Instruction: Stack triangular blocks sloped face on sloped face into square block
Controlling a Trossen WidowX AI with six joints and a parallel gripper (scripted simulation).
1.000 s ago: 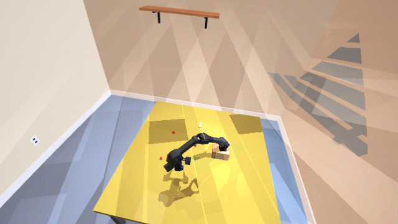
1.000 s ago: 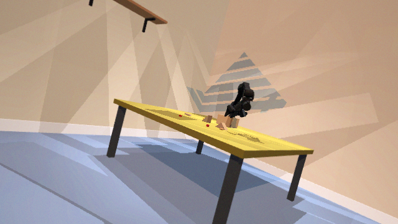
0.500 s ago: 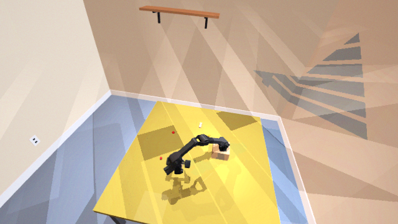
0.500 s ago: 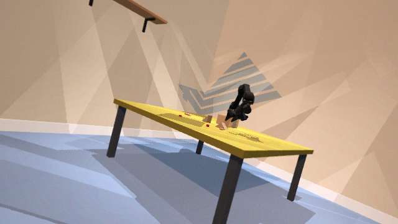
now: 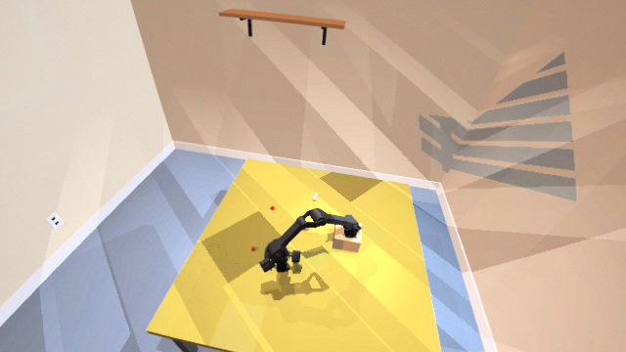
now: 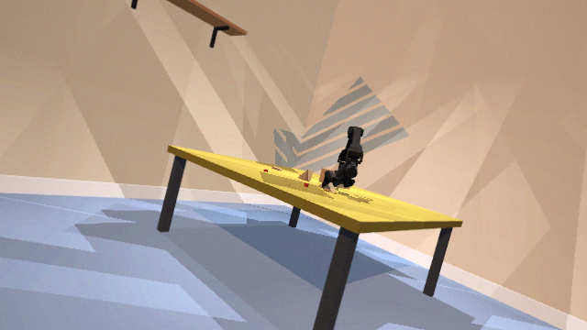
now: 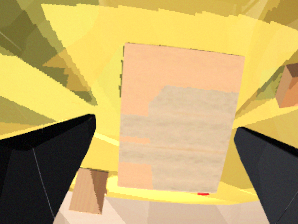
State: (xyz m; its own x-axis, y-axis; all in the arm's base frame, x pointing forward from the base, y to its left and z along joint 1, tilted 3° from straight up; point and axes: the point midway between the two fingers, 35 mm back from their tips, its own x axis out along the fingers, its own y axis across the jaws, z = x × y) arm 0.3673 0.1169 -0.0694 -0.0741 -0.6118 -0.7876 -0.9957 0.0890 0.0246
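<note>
Right now my gripper tip is 10 mm below the block.
</note>
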